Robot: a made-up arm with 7 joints.
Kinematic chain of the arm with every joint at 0, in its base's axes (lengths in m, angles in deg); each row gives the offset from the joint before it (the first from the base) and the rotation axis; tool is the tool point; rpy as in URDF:
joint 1: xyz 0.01 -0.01 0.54 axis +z
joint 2: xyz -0.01 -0.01 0 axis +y
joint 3: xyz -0.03 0 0.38 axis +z
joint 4: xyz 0.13 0 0 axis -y
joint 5: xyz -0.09 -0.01 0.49 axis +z
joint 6: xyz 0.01 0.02 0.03 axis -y
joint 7: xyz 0.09 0.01 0 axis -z
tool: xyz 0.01 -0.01 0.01 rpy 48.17 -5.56 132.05
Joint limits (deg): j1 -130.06..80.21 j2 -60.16..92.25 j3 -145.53..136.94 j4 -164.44..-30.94 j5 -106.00..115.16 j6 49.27..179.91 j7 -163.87..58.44
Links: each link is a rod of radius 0.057 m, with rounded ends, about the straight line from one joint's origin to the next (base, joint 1, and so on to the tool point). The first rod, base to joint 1, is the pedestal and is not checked.
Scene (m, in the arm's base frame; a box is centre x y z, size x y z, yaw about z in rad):
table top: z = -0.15
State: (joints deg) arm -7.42 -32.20 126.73 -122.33 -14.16 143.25 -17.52
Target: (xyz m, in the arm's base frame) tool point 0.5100 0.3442 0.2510
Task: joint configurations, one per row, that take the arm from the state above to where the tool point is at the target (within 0.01 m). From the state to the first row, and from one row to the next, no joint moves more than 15 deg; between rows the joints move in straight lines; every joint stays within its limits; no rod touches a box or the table.
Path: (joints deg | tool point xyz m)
1: -22.04 -37.79 125.28 -124.57 -13.88 140.69 -17.71 | -0.2350 0.6711 0.4044
2: -36.66 -43.38 123.83 -126.82 -13.60 138.14 -17.90 | -0.0142 0.6874 0.3526
3: -51.28 -48.98 122.37 -129.06 -13.33 135.58 -18.09 | 0.1986 0.6325 0.3095
4: -65.91 -54.57 120.92 -131.31 -13.05 133.02 -18.28 | 0.3799 0.5130 0.2755
5: -80.53 -60.16 119.47 -133.55 -12.77 130.47 -18.47 | 0.5100 0.3442 0.2510

